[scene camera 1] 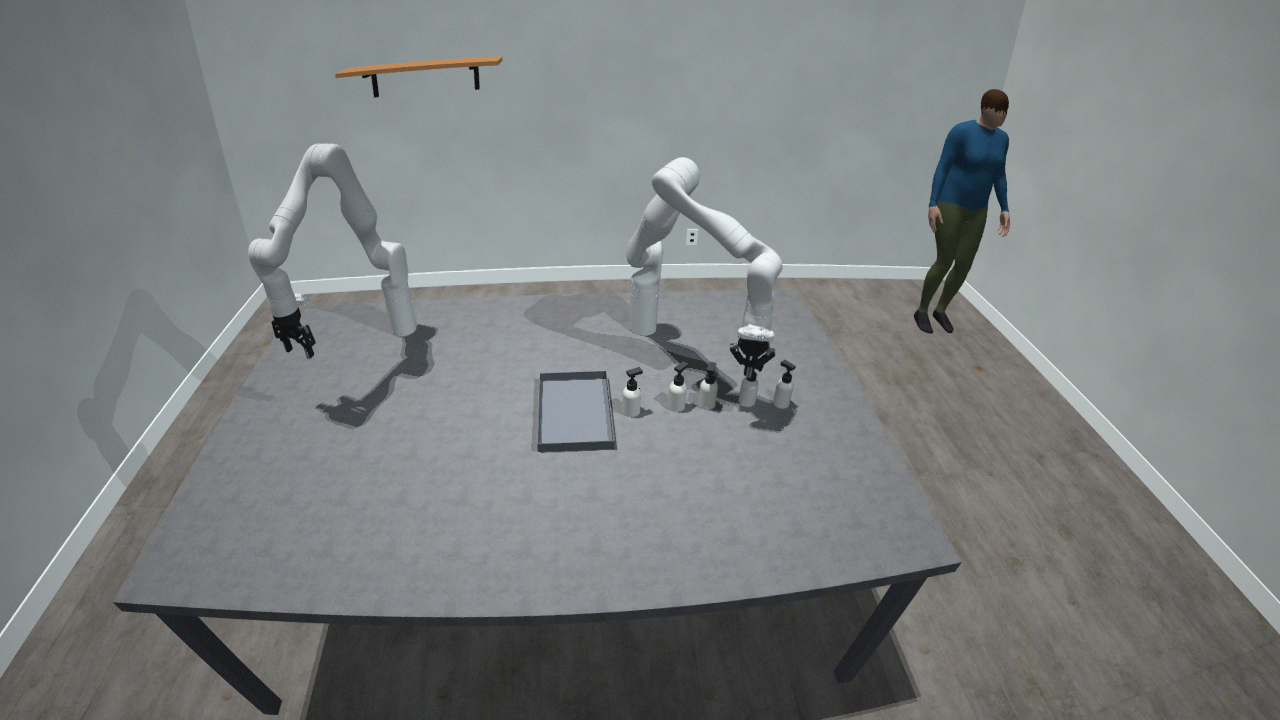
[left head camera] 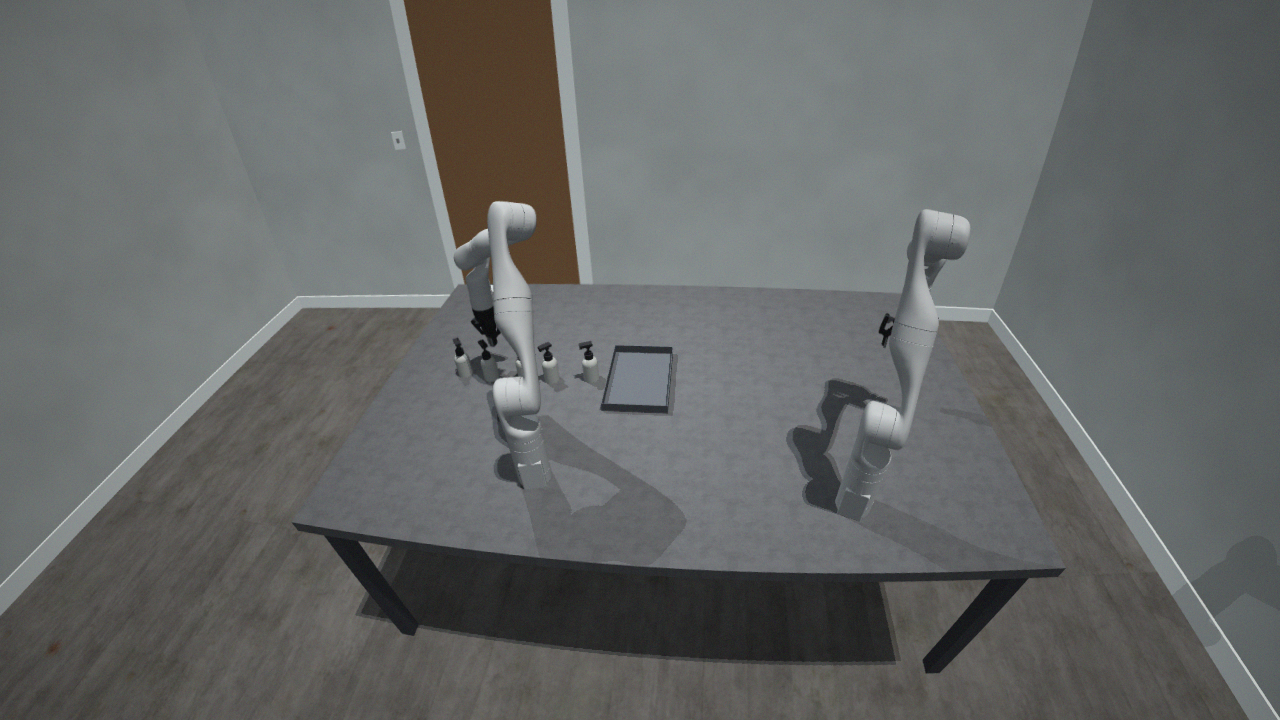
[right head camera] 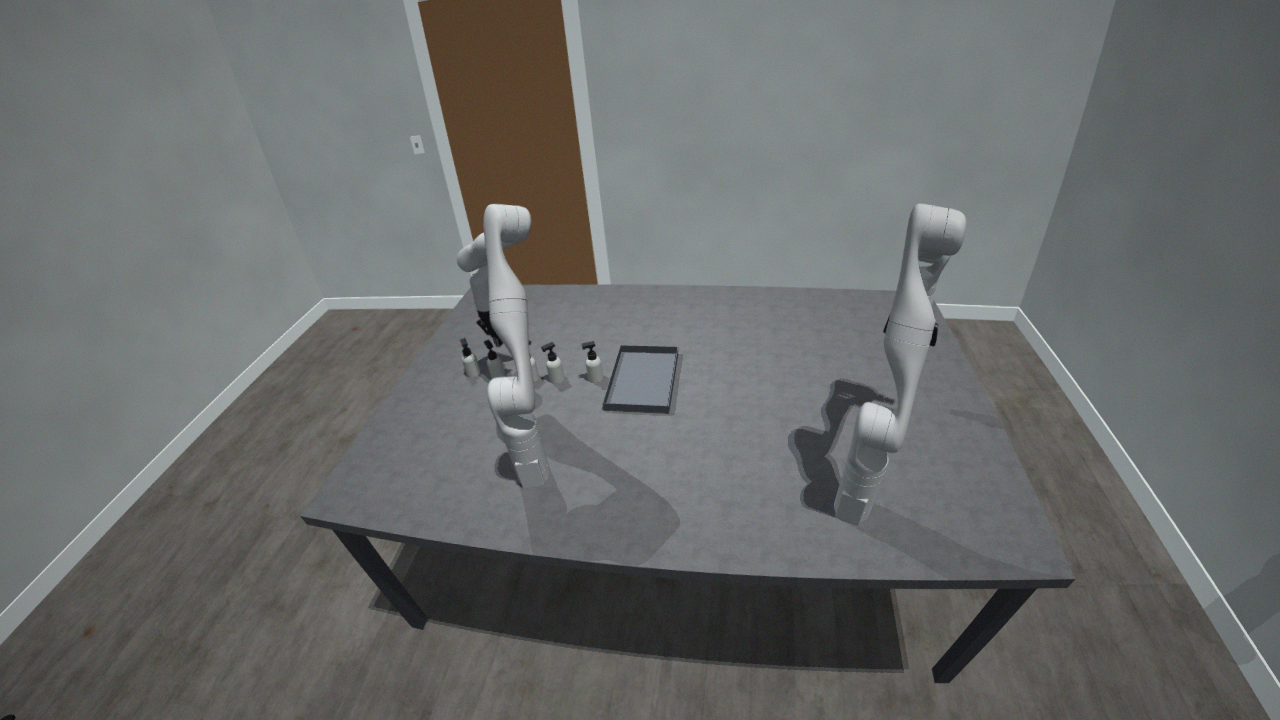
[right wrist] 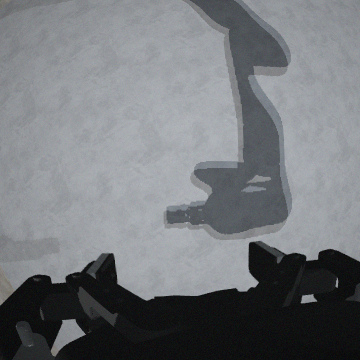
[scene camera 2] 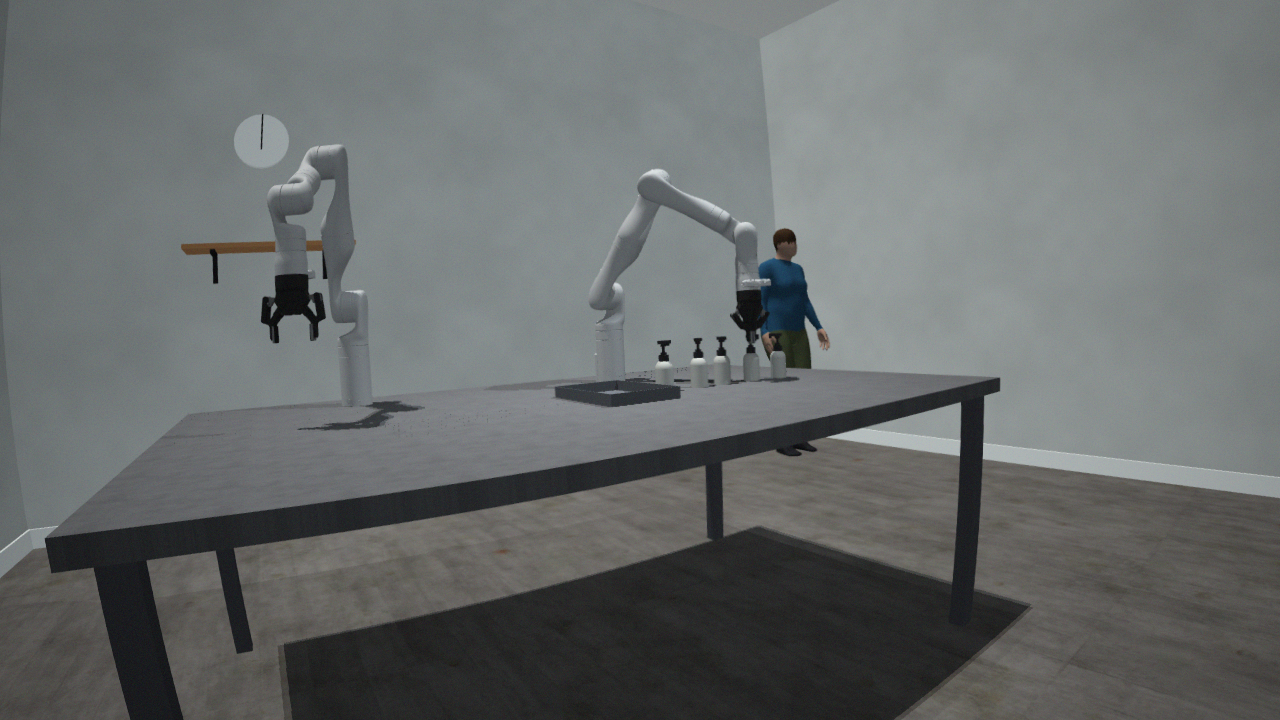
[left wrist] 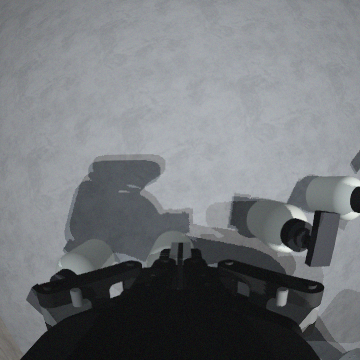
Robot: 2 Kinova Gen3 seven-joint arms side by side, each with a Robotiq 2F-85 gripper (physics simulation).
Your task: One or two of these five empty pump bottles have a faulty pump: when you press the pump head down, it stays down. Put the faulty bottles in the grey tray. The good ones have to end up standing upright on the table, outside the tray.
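Pixels of known places: left gripper, between the fingertips: (scene camera 1: 748,376) (left head camera: 493,345) (right head camera: 499,345) (scene camera 2: 751,343) (left wrist: 180,254); right gripper, between the fingertips: (scene camera 1: 300,354) (right wrist: 182,263) (scene camera 2: 294,342); left arm's base, origin of its link: (scene camera 1: 642,328) (left head camera: 535,475) (right head camera: 534,474); right arm's base, origin of its link: (scene camera 1: 404,329) (left head camera: 852,504) (right head camera: 852,508) (scene camera 2: 357,404).
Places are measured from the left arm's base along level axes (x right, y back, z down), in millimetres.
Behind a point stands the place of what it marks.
Five white pump bottles with black pumps stand upright in a row. In scene camera 1 they are the bottle (scene camera 1: 631,399) @(y -407, x 205, z -64 mm) nearest the tray, a second (scene camera 1: 677,394) @(y -430, x 79, z -64 mm), a middle one (scene camera 1: 708,393) @(y -452, x -7, z -60 mm), a fourth (scene camera 1: 748,392) @(y -482, x -122, z -54 mm) (scene camera 2: 750,365) @(y -472, x -115, z -47 mm) and the far-right one (scene camera 1: 783,393) @(y -524, x -216, z -56 mm) (scene camera 2: 777,361) @(y -515, x -210, z -52 mm). My left gripper (scene camera 1: 750,368) @(y -482, x -110, z -114 mm) (scene camera 2: 750,337) @(y -482, x -110, z -114 mm) (left wrist: 180,254) @(y -482, x -110, z -114 mm) is shut and empty, its fingertips at the top of the fourth bottle's pump and hiding its head. The other four heads look raised. The grey tray (scene camera 1: 577,446) @(y -483, x 384, z -15 mm) (left head camera: 635,409) @(y -192, x 309, z -11 mm) is empty. My right gripper (scene camera 1: 299,351) @(y -65, x 1082, z -193 mm) (scene camera 2: 293,336) @(y -65, x 1082, z -193 mm) (right wrist: 182,263) @(y -65, x 1082, z -193 mm) is open and empty, high above the table.
The bottles stand close together beside the tray, with the middle one (scene camera 2: 721,368) @(y -443, x 2, z -48 mm) near the second (scene camera 2: 699,371) @(y -423, x 86, z -47 mm). My left arm (left head camera: 512,304) @(y -92, x 29, z -478 mm) hides part of the row in the left head camera. A person (scene camera 1: 971,179) stands beyond the table. A wall shelf (scene camera 1: 418,67) hangs behind.
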